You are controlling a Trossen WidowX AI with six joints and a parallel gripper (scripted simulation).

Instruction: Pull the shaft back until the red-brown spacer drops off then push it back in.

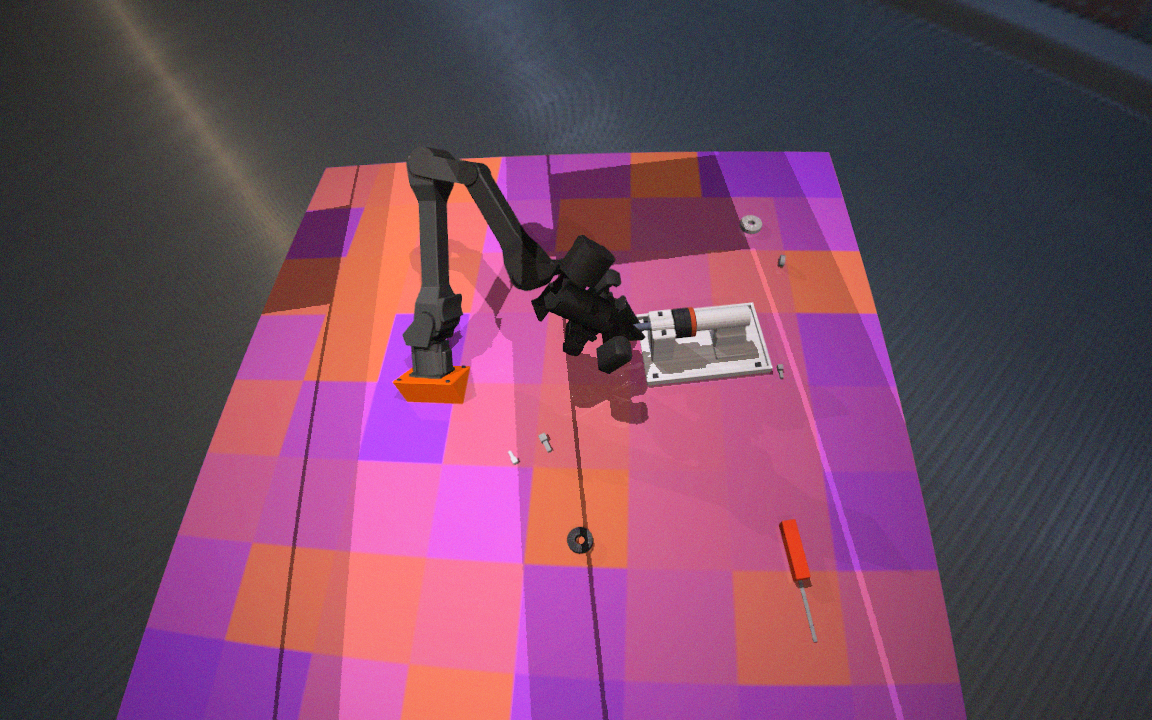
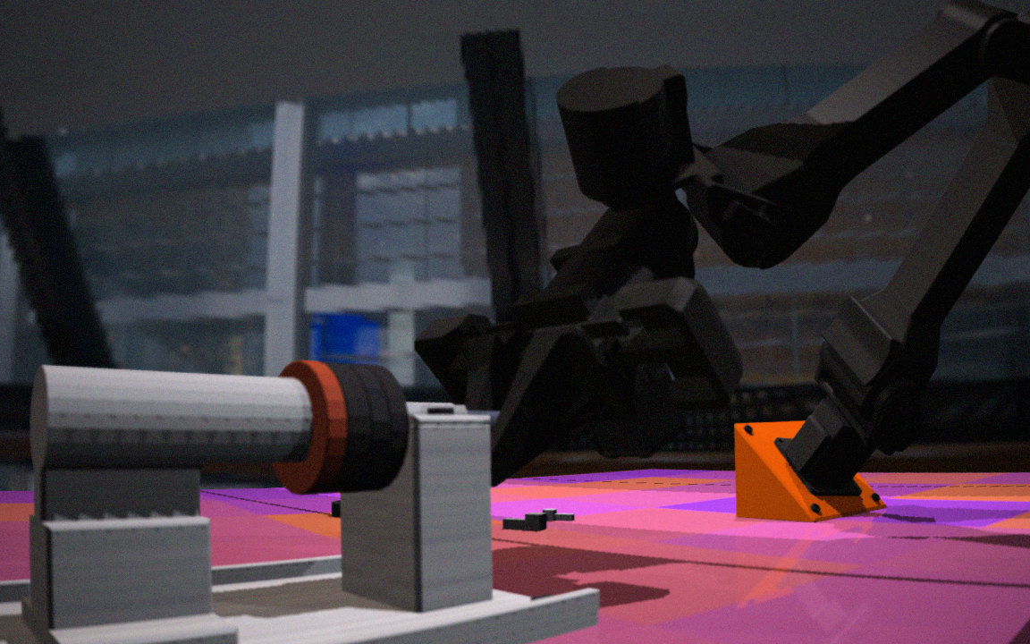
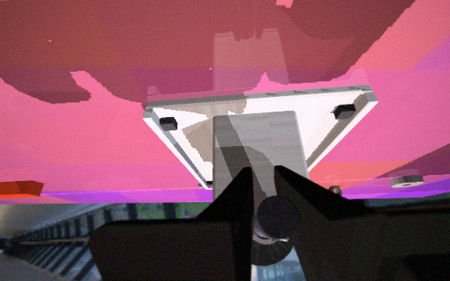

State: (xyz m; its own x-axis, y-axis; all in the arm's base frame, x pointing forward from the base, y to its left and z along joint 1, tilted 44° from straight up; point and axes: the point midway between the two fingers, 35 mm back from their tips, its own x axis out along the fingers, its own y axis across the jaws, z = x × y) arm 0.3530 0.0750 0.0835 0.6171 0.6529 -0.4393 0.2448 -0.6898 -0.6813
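The black spacer is 70 mm ahead of my gripper tip, 20 mm to the left of it and 20 mm above it. Also, from my gripper tip: blue-grey shaft 30 mm ahead, 20 mm above, 10 mm to the left; red-brown spacer 80 mm ahead, 20 mm to the left, 20 mm above; grey washer 350 mm to the left, 200 mm ahead, 50 mm below.
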